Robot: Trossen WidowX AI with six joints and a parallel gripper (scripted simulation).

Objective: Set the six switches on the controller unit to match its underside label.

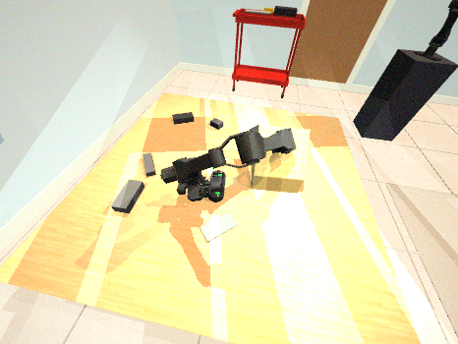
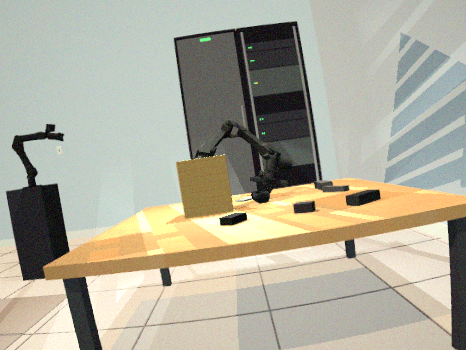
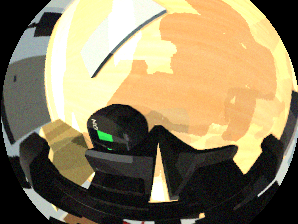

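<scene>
The pale flat plate is 80 mm behind my gripper tip and 120 mm to the left of it. The rest, counted from my gripper tip: slim grey module 320 mm ahead, 130 mm to the right, 10 mm above.
</scene>
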